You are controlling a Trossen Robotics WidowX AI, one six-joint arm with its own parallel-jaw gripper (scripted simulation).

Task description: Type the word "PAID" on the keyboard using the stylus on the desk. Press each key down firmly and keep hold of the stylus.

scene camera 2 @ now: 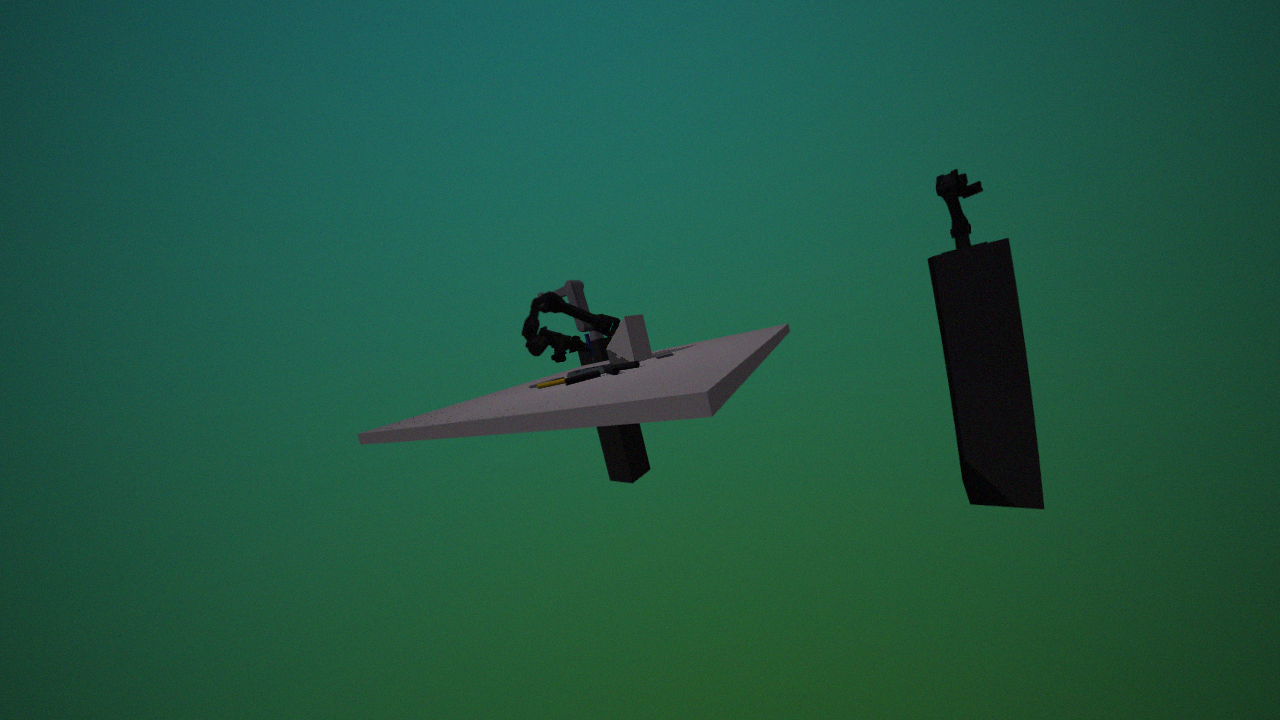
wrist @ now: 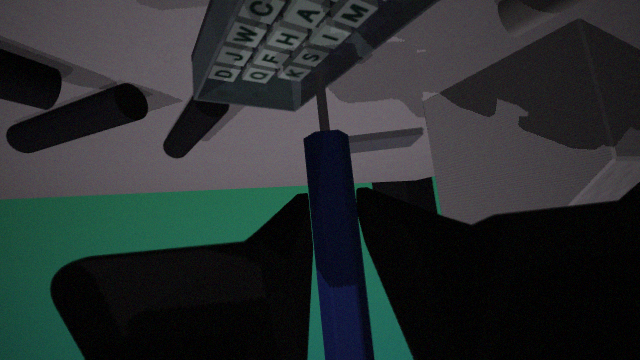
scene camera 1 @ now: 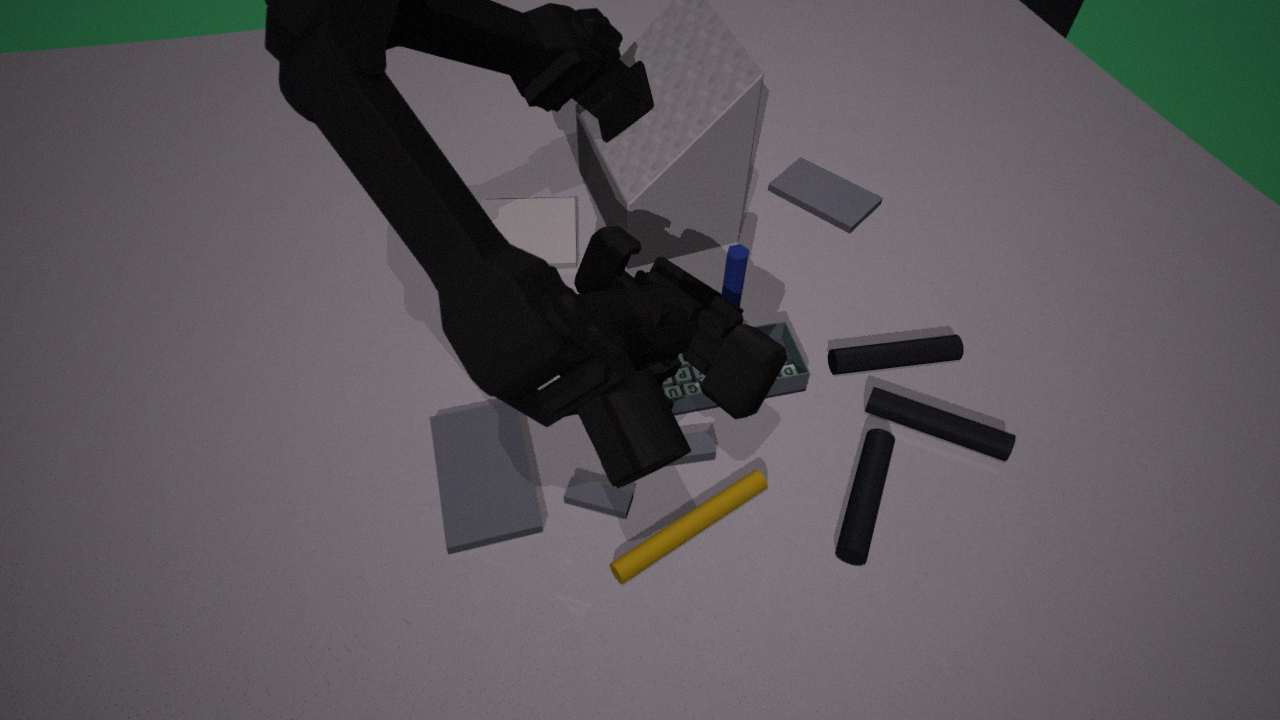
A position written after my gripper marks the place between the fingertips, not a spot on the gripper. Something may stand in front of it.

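Note:
Yellow cylinder [scene camera 1: 624, 568], out of frame in the wrist view. Stylus [scene camera 1: 737, 255], [wrist: 344, 308]. My gripper [scene camera 1: 730, 306], [wrist: 332, 202].

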